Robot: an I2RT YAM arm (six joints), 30 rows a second.
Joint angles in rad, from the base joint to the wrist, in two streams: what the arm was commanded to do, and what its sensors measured. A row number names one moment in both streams.
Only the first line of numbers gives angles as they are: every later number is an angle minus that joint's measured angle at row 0.
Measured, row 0: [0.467 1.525 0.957 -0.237 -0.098 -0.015]
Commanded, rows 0 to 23: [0.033 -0.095 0.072 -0.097 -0.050 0.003]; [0.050 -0.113 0.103 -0.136 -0.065 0.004]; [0.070 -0.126 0.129 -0.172 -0.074 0.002]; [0.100 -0.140 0.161 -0.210 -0.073 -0.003]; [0.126 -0.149 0.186 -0.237 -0.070 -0.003]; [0.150 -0.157 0.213 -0.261 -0.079 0.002]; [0.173 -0.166 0.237 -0.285 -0.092 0.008]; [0.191 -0.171 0.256 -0.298 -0.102 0.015]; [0.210 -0.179 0.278 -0.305 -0.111 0.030]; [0.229 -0.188 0.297 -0.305 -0.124 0.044]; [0.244 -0.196 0.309 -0.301 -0.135 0.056]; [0.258 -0.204 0.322 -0.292 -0.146 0.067]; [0.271 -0.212 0.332 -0.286 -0.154 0.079]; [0.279 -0.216 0.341 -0.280 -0.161 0.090]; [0.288 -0.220 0.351 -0.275 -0.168 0.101]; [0.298 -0.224 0.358 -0.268 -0.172 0.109]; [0.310 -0.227 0.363 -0.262 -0.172 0.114]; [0.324 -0.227 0.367 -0.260 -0.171 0.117]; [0.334 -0.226 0.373 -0.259 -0.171 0.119]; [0.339 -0.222 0.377 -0.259 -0.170 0.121]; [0.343 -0.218 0.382 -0.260 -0.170 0.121]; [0.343 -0.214 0.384 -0.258 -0.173 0.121]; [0.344 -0.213 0.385 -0.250 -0.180 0.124]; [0.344 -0.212 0.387 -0.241 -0.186 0.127]
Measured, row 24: [0.341 -0.211 0.365 -0.250 -0.165 0.111]
